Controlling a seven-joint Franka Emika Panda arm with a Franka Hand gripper.
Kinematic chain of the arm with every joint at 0, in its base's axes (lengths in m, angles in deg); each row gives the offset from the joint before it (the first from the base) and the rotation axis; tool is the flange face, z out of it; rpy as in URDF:
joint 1: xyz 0 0 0.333 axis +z
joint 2: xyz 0 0 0 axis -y
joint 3: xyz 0 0 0.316 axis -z
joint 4: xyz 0.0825 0 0 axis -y
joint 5: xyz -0.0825 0 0.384 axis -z
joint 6: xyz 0 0 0 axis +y
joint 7: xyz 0.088 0 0 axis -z
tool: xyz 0 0 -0.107 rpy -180 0 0
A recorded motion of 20 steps. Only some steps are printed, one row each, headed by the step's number.
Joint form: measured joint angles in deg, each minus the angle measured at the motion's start. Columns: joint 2, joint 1, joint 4, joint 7, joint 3, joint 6, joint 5.
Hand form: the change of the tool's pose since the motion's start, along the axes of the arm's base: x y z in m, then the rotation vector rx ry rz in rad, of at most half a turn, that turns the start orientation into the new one. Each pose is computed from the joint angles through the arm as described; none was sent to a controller.
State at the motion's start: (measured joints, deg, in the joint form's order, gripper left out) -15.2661 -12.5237 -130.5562 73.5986 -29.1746 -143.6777 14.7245
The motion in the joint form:
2: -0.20 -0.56 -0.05 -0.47 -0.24 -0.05 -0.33
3: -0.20 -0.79 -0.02 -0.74 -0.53 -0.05 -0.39
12: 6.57 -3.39 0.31 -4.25 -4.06 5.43 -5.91
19: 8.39 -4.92 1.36 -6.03 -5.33 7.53 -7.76
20: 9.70 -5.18 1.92 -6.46 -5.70 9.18 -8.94
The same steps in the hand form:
2: 0.0004 -0.0028 -0.0016 0.0050 0.0048 -0.0020
3: 0.0005 -0.0022 -0.0010 0.0069 0.0044 0.0026
12: -0.0023 0.0002 0.0499 0.0055 -0.0065 0.0022
19: 0.0013 -0.0025 0.0692 0.0105 -0.0130 0.0031
20: 0.0013 -0.0018 0.0810 0.0103 -0.0123 -0.0029

